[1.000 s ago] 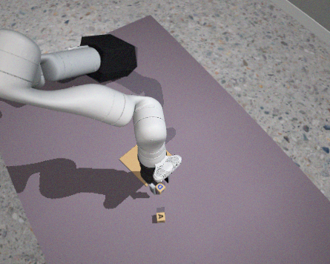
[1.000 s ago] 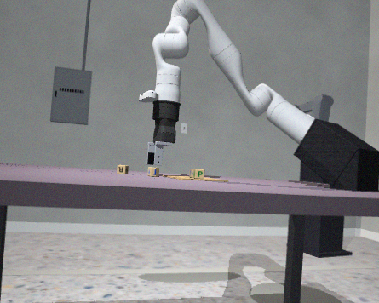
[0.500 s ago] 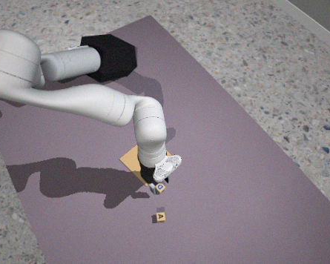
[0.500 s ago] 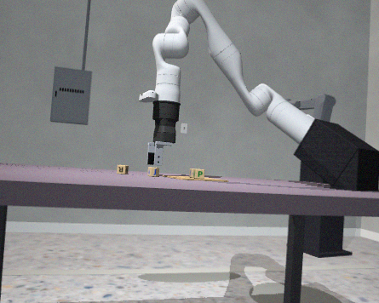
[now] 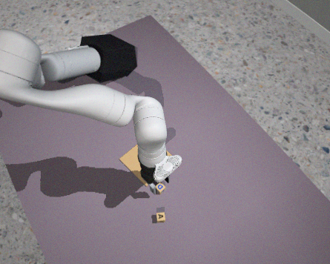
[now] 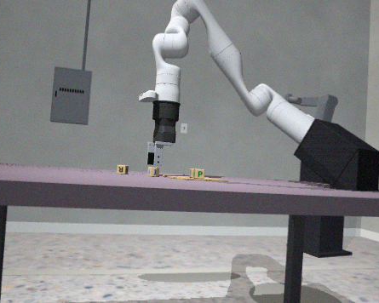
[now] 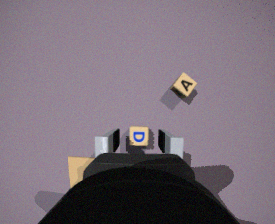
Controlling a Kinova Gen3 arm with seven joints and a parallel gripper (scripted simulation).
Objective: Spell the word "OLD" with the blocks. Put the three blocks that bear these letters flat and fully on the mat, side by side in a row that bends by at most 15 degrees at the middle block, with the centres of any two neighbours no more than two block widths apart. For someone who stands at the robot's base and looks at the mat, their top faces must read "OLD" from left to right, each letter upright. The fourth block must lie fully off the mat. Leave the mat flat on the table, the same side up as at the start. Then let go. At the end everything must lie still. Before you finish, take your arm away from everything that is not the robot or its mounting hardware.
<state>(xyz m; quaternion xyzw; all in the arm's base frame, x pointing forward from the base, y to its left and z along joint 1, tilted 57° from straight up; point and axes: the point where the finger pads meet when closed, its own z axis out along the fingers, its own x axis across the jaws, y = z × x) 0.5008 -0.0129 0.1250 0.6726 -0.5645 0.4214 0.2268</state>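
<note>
Right now my hand is 4 cm above the D block. The rest, counted from my hand: L block: 11 cm behind, 4 cm to the left, 3 cm below; then O block: 10 cm behind, 8 cm to the left, 3 cm below; then tan mat: 11 cm behind, 4 cm to the left, 5 cm below.
</note>
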